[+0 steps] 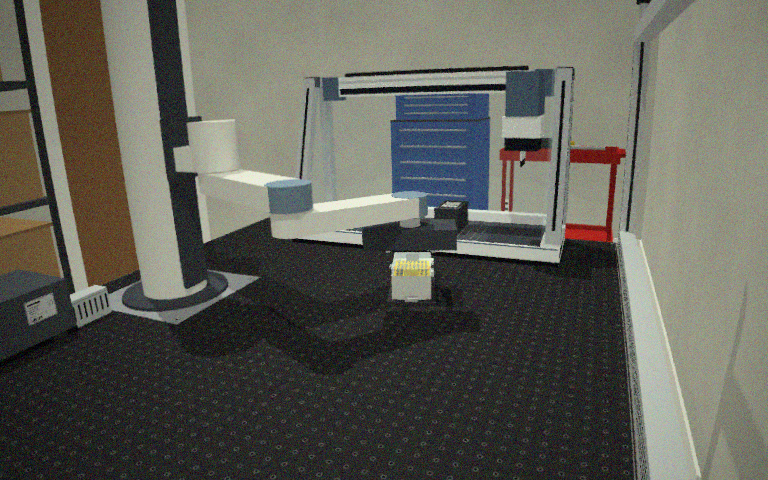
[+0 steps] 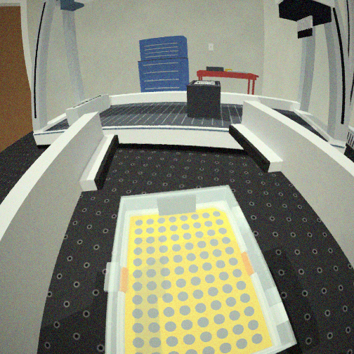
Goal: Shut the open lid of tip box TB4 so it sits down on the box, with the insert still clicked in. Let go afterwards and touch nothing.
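Seen in the pictures: arm's base, origin of its link: (image 1: 176, 295).
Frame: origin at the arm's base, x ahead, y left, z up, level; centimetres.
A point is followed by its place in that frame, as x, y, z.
Note:
The tip box (image 1: 411, 287) {56.6, 12.1, 4.8} (image 2: 114, 310) stands upright on the dark dotted surface. Its yellow insert (image 1: 412, 268) {54.8, 17.9, 7.0} (image 2: 185, 280) lies level inside, with rows of grey round spots and an orange clip at each side. A pale, see-through rim surrounds the insert. No raised lid can be made out, and I cannot tell whether a clear lid lies over the insert. No TB4 label is readable. My gripper (image 1: 409, 238) {53.2, 22.8, 14.8} (image 2: 173, 118) is shut with nothing between its fingers, which stand wide apart even so. It hangs above the box, apart from it.
A white gantry frame (image 1: 509, 249) {72.2, 45.0, 4.9} (image 2: 175, 137) stands behind the box, with a black block (image 1: 451, 215) {54.6, 51.5, 11.4} (image 2: 203, 100) on its deck. A blue cabinet (image 1: 440, 152) (image 2: 163, 65) and a red table (image 1: 594, 155) (image 2: 227, 74) are farther back. The arm's column (image 1: 135, 169) {1.3, -7.4, 32.0} is at left.

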